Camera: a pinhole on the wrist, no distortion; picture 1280 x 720 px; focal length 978.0 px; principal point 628.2 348.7 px. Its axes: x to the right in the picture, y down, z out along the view. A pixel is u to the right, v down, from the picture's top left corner.
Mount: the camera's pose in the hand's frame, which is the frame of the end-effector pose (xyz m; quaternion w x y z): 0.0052 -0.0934 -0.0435 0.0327 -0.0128 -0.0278 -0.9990
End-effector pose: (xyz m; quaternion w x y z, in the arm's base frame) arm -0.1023 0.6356 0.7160 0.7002 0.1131 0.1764 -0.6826
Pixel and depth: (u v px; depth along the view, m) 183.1 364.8 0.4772
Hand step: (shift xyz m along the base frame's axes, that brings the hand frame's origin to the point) -0.0190 -0.3872 0.3009
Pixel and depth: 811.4 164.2 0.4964
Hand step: 0.0629 -0.1034 0.4410
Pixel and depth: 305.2 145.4 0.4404
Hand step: 0.0687 -0.2948 0.2884
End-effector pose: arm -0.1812 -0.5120 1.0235 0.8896 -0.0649 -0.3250 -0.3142
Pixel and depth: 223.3 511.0 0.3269
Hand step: -0.1343 -0.0837 0.3032
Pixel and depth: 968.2 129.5 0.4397
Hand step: -0.2848 0.2158 0.2206
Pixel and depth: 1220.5 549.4 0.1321
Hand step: -0.1617 -0.0284 0.0182
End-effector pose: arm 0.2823 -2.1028 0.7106 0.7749 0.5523 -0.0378 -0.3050
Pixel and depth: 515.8 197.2 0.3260
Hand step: -0.0815 -0.2604 0.0750
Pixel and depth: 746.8 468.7 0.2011
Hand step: -0.1199 -0.1482 -0.0300
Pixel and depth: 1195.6 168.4 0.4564
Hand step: -0.3702 -0.2151 0.2303
